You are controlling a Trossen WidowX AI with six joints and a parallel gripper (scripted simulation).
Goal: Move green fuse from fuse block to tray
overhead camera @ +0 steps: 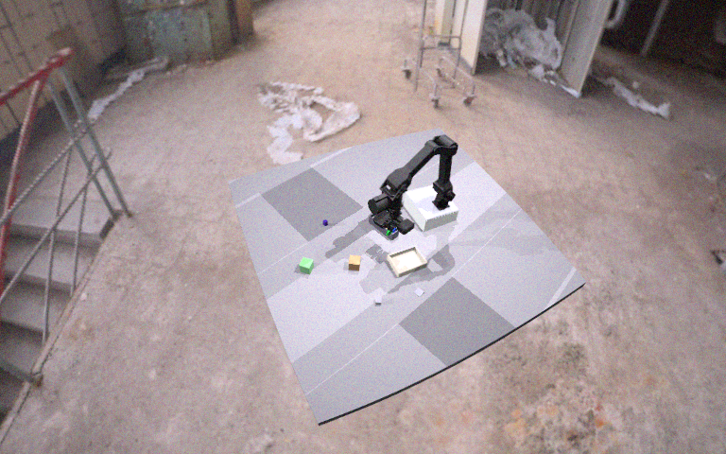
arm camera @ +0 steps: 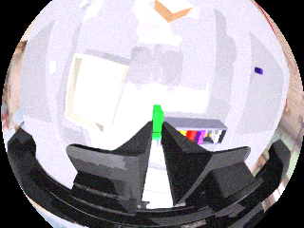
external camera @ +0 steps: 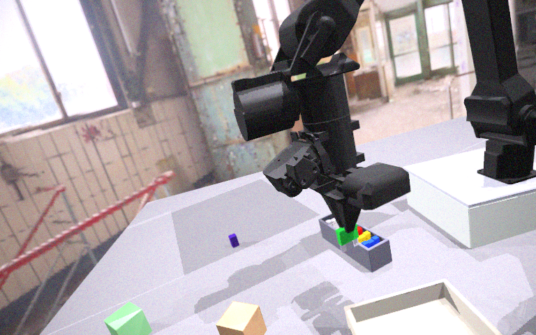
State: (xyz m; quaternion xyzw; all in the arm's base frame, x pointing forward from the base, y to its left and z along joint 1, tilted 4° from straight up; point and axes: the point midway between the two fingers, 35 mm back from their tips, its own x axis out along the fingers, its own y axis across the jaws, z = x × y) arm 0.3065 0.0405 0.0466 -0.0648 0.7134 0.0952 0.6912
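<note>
Right now my gripper tip is 110 mm to the right of the cream tray, 90 mm above it and 20 mm past it. The rest, counted from my gripper tip: green fuse: 10 mm below; then small purple block: 240 mm to the right, 170 mm ahead, 90 mm below; then tan cube: 170 mm ahead, 80 mm below, 20 mm to the left.
</note>
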